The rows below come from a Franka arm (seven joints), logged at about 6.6 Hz.
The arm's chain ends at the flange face. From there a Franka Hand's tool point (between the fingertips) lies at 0.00 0.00 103.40 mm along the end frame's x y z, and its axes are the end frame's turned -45 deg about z.
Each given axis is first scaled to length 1.
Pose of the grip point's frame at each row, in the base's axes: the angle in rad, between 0 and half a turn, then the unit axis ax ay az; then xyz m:
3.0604, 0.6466, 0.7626, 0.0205, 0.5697, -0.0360, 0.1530
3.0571, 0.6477, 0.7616, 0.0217, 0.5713, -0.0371, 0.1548
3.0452, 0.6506, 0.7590, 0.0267, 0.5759, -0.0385, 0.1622
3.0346, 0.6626, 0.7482, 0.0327, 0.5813, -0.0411, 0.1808
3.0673, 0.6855, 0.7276, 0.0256, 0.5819, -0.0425, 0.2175
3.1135, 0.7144, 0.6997, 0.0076, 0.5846, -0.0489, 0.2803
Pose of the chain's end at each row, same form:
3.0823, 0.8888, 0.4569, 0.0345, 0.5606, -0.0338, 0.2560
3.0801, 0.8895, 0.4556, 0.0362, 0.5618, -0.0349, 0.2577
3.0730, 0.8910, 0.4520, 0.0431, 0.5648, -0.0362, 0.2650
3.0678, 0.8979, 0.4374, 0.0507, 0.5686, -0.0388, 0.2834
3.0925, 0.9114, 0.4097, 0.0379, 0.5727, -0.0411, 0.3205
3.1215, 0.9277, 0.3730, 0.0124, 0.5814, -0.0479, 0.3836

